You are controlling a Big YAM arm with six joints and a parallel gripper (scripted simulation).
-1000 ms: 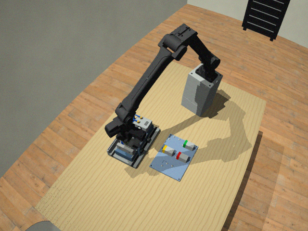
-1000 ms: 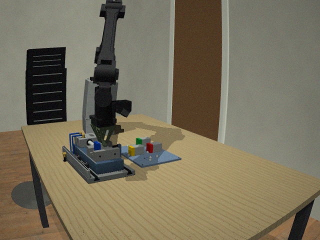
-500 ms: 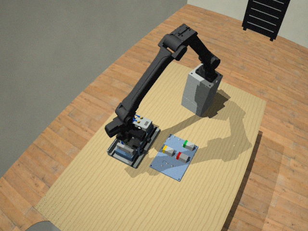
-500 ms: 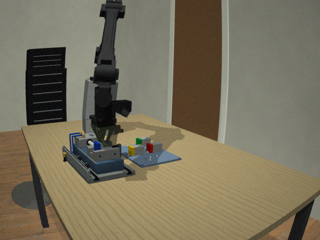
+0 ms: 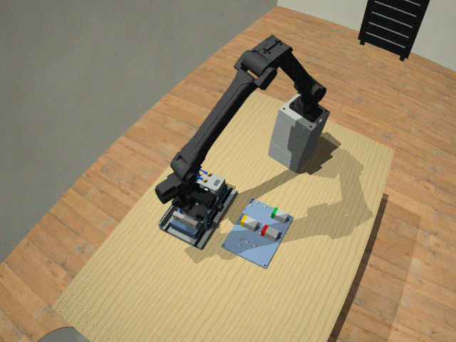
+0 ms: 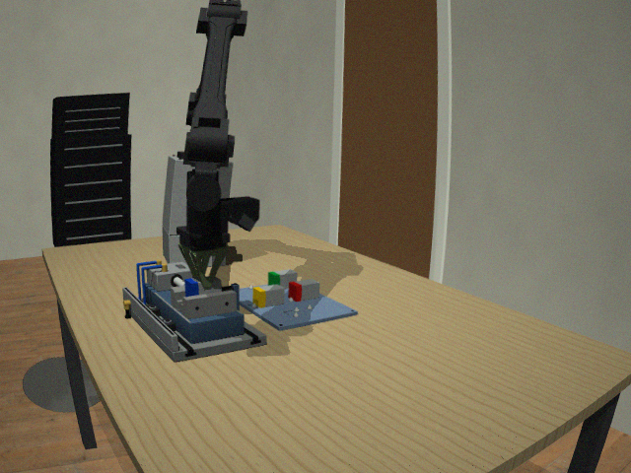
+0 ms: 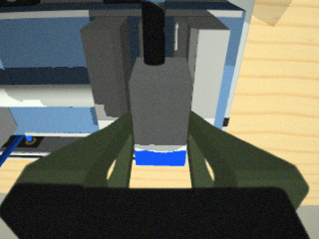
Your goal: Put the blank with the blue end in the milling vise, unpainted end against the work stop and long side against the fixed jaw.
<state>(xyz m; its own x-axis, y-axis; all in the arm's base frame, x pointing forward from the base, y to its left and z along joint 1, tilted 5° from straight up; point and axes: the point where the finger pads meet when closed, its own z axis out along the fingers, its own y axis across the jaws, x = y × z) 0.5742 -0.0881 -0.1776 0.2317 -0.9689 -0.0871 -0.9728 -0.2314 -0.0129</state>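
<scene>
The fixed jaw is 40 mm below my hand, 30 mm ahead of it and 10 mm to the left of it. The rest, counted from my hand: light blue plate: 220 mm to the left, 150 mm behind, 110 mm below; yellow-ended blank: 170 mm to the left, 150 mm behind, 90 mm below; black work stop rod: 40 mm to the left, 30 mm below, 10 mm behind.
</scene>
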